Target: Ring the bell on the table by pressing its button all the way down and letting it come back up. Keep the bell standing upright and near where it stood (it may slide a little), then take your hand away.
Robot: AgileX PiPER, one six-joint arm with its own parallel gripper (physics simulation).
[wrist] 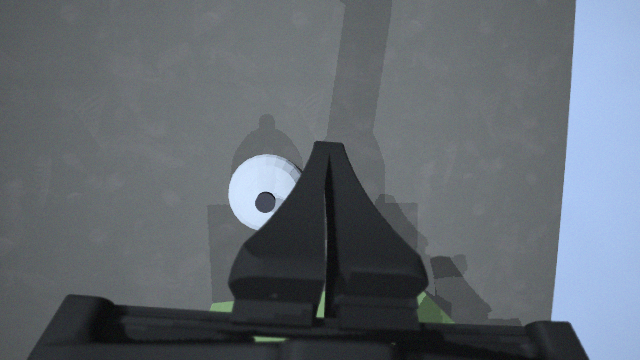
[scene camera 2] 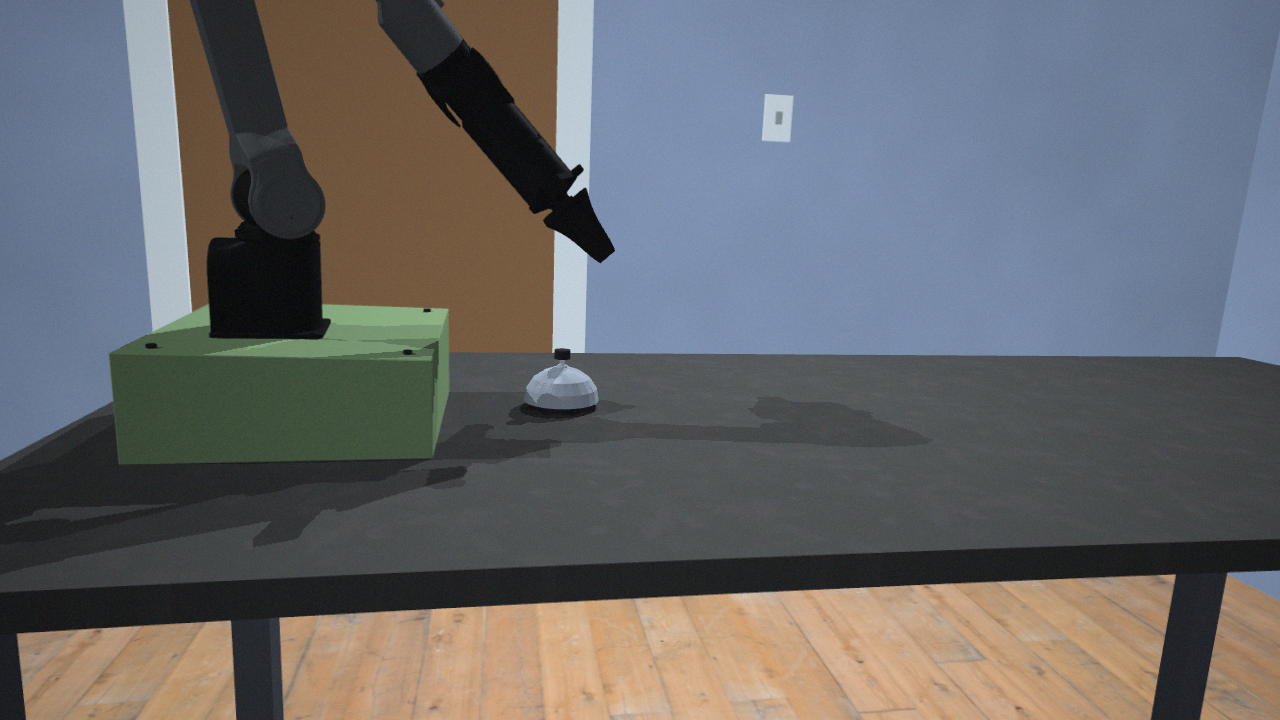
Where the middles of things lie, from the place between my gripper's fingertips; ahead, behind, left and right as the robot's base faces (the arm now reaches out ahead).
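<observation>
There's a domed bell (scene camera 2: pixel 564 390) here, and it's 40 mm to the left of my hand, 40 mm behind it and 140 mm below it.
</observation>
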